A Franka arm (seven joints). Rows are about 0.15 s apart.
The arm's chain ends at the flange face. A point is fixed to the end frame.
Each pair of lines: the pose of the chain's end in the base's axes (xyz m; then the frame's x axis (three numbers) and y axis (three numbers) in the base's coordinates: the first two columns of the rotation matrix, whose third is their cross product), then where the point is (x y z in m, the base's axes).
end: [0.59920 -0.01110 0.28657 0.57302 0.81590 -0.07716 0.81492 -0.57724 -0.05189]
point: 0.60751 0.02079 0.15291
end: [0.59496 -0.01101 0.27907 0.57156 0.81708 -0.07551 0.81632 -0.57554 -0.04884]
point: 0.60367 0.02085 0.14543
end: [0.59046 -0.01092 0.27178 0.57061 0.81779 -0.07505 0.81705 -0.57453 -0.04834]
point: 0.59922 0.02096 0.13815
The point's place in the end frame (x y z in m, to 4 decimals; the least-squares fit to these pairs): 0.0411 -0.0047 0.1313
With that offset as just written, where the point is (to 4 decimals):
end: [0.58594 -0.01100 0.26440 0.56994 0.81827 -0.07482 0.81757 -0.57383 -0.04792]
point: 0.5947 0.0209 0.1308
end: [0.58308 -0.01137 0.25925 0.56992 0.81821 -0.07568 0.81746 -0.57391 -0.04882]
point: 0.5917 0.0205 0.1256
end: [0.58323 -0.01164 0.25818 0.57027 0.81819 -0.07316 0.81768 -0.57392 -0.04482]
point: 0.5925 0.0202 0.1246
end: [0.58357 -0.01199 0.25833 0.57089 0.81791 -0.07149 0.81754 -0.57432 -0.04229]
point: 0.5933 0.0198 0.1247
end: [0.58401 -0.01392 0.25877 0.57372 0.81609 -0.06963 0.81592 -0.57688 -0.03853]
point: 0.5944 0.0178 0.1252
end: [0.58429 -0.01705 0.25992 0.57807 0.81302 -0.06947 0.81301 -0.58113 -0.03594]
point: 0.5951 0.0144 0.1263
